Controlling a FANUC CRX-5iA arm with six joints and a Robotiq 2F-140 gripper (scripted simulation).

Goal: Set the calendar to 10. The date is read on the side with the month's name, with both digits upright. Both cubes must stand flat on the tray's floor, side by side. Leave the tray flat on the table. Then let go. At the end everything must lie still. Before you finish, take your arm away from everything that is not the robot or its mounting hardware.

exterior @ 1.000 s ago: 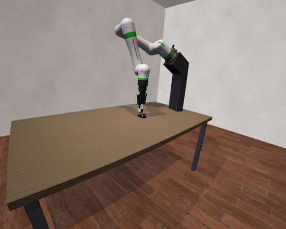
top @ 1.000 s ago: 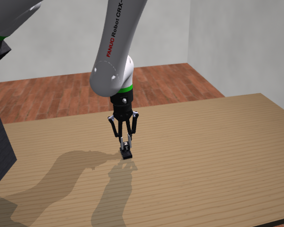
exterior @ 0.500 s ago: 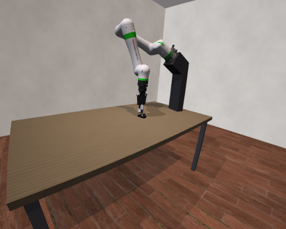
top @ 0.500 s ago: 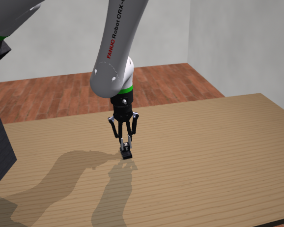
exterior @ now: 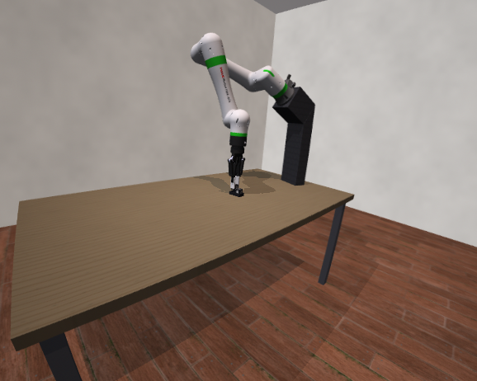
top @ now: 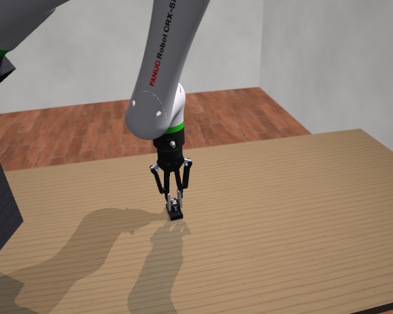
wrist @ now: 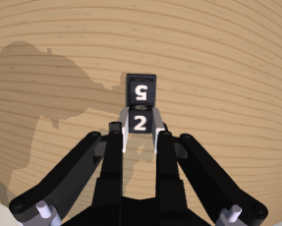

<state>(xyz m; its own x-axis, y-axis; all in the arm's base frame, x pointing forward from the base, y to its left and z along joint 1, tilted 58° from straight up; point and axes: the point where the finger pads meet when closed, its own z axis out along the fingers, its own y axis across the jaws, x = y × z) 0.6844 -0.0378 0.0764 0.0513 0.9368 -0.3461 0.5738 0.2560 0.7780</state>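
The black tray lies 20 mm to the left of my hand and 60 mm below it. Round my hand: cube: 30 mm below.
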